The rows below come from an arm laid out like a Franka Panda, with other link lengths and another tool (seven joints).
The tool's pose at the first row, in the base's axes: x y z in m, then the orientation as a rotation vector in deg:
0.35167 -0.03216 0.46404 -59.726 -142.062 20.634
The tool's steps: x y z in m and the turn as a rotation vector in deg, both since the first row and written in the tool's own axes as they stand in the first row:
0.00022 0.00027 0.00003 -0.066 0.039 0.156
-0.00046 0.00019 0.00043 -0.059 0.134 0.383
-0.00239 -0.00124 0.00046 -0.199 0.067 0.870
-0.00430 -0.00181 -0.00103 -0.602 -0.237 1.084
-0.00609 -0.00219 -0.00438 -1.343 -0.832 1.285
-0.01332 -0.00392 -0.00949 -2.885 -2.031 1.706
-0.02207 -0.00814 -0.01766 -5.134 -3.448 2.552
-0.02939 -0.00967 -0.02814 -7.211 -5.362 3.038
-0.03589 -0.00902 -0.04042 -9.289 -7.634 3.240
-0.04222 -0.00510 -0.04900 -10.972 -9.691 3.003
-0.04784 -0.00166 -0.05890 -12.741 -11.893 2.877
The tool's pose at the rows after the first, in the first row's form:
0.35168 -0.03182 0.46397 -59.949 -141.988 20.579
0.35187 -0.03239 0.46346 -60.229 -141.801 20.599
0.35219 -0.03478 0.46345 -60.910 -141.705 20.621
0.35375 -0.03644 0.46444 -61.366 -142.049 20.384
0.35623 -0.03776 0.46702 -61.964 -142.798 19.909
0.36215 -0.04382 0.47013 -63.212 -144.312 18.883
0.36894 -0.05247 0.47648 -65.317 -146.096 17.218
0.37759 -0.05807 0.48419 -66.937 -148.401 15.913
0.38792 -0.06145 0.49287 -68.218 -151.152 14.692
0.39840 -0.06274 0.49707 -68.731 -153.766 13.673
0.40876 -0.06375 0.50282 -69.425 -156.487 12.630

